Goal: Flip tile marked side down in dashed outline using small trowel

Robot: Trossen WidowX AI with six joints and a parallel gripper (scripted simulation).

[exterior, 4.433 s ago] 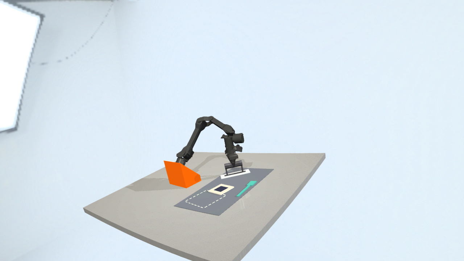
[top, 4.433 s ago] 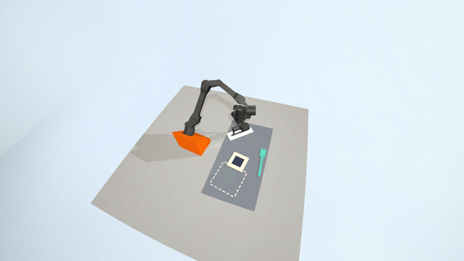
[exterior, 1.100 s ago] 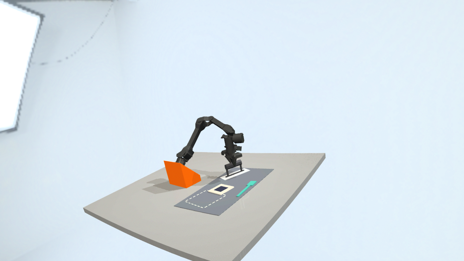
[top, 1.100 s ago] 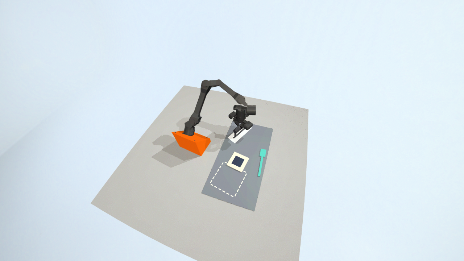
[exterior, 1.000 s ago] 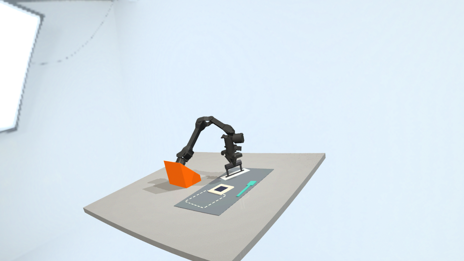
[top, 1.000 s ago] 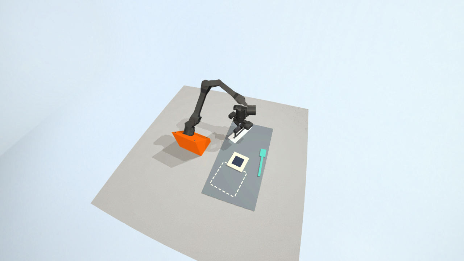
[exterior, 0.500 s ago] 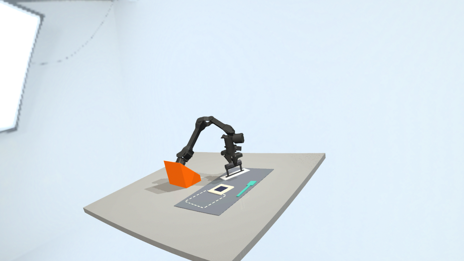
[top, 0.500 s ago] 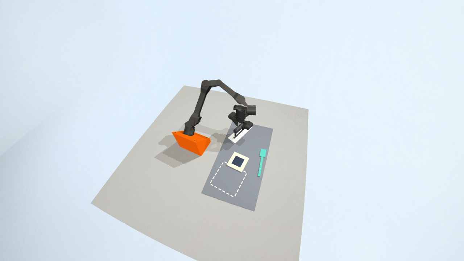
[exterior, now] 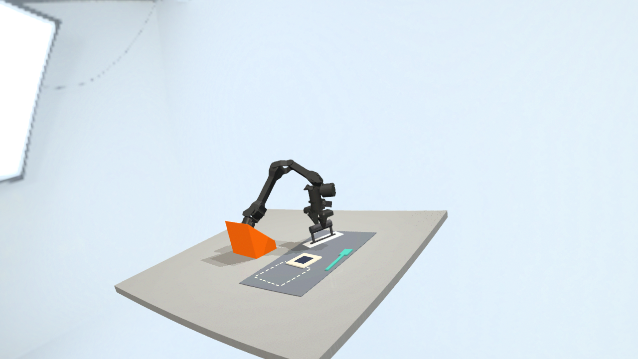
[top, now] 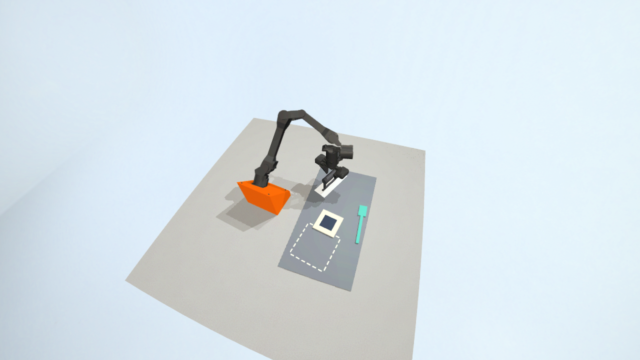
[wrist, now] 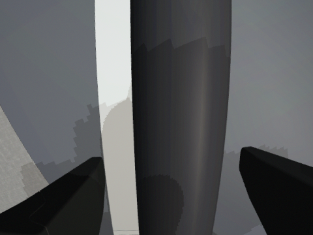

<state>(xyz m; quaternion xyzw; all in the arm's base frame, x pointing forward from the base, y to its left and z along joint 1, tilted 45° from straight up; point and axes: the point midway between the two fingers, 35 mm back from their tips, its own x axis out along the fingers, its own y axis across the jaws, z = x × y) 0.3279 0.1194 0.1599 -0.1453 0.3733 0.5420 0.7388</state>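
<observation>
The white-bladed tool lies 10 mm behind my gripper tip, 20 mm to the right of it and 30 mm below it. From my gripper tip the other things lie so: tile 50 mm ahead, 250 mm to the right, 60 mm below; grey mat 70 mm ahead, 200 mm to the right, 80 mm below; teal trowel 210 mm ahead, 190 mm to the right, 60 mm below.
</observation>
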